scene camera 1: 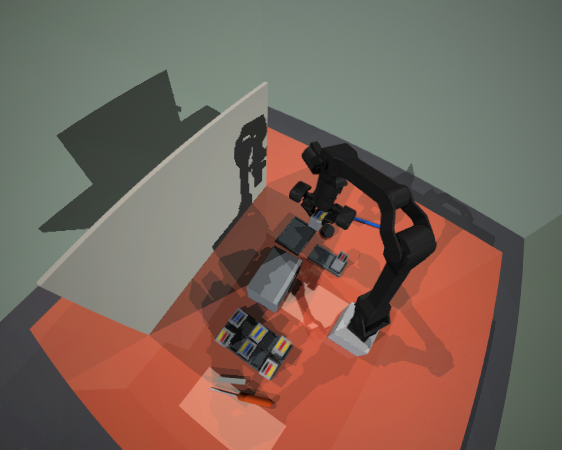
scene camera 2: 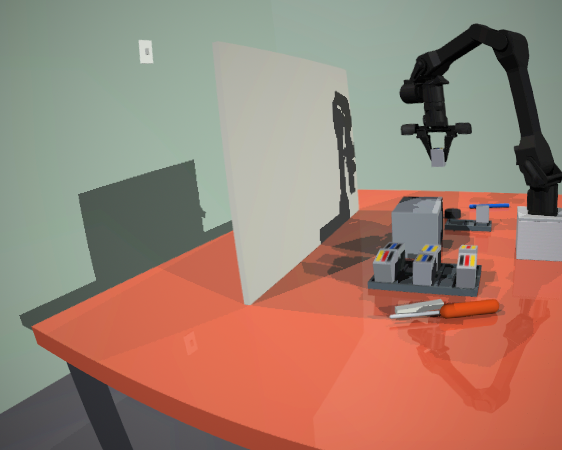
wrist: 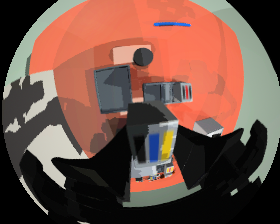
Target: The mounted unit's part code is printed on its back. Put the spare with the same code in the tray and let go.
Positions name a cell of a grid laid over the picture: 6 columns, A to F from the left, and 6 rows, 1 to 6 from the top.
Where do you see a grey spare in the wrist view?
D4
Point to a dark tray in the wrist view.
At C3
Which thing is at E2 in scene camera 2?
My gripper.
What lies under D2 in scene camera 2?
A tall panel.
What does my gripper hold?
A grey spare.
